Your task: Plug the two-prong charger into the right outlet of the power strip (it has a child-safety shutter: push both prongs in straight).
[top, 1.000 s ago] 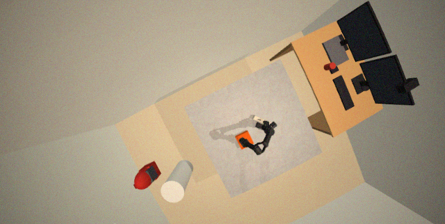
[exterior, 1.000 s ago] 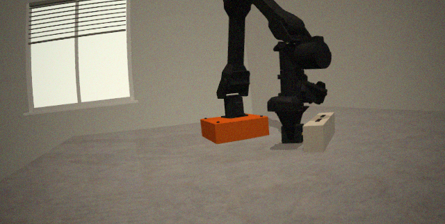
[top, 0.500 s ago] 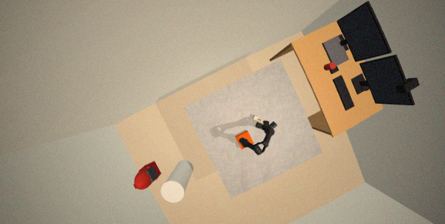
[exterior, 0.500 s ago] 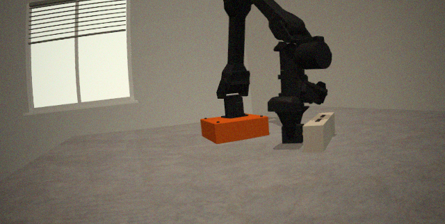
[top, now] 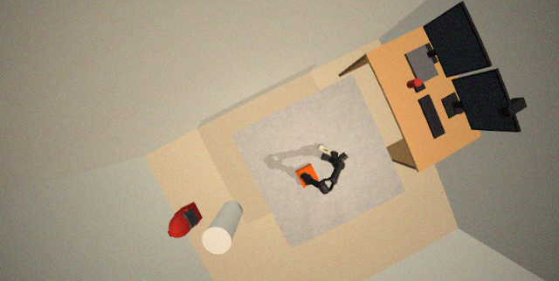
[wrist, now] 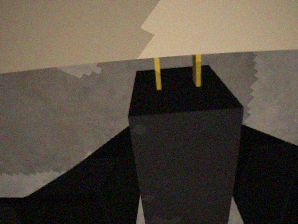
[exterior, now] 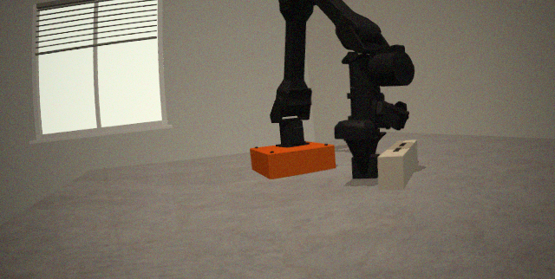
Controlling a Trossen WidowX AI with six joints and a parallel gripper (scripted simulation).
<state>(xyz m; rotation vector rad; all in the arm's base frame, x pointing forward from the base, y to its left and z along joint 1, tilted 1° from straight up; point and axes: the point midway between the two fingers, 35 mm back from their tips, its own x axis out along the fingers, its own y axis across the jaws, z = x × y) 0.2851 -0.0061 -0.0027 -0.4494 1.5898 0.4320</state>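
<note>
Now: the black two-prong charger 10 mm to the left of my gripper tip, 10 mm ahead of it and 10 mm above it.
</note>
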